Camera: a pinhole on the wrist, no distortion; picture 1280 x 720 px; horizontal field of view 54.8 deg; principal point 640.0 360.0 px. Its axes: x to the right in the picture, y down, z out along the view. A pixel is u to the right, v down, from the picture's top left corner.
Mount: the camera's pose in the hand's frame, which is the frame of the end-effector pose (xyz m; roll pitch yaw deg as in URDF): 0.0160 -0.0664 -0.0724 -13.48 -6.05 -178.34
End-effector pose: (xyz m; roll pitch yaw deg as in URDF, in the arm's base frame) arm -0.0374 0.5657 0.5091 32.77 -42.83 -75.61
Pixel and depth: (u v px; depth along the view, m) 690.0 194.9 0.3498
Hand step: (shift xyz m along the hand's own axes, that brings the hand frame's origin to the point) 0.0399 -0.1018 0.2782
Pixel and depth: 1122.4 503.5 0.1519
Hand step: -0.0263 -0.1202 0.0767
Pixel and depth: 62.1 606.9 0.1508
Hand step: 0.1027 -0.1284 0.0590
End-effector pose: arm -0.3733 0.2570 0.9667 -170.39 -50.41 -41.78
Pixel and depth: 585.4 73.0 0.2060
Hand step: 0.0474 -0.0669 0.1369
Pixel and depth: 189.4 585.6 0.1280
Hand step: 0.0765 -0.1173 0.0410
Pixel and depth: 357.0 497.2 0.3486
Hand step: 0.1336 -0.1820 0.2473
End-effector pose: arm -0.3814 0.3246 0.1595 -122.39 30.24 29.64
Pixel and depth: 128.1 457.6 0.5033
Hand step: 0.2785 -0.2149 0.3831
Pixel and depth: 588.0 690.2 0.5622
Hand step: 0.1015 -0.3413 0.4339
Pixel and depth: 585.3 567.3 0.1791
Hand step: 0.0436 -0.1366 0.0930
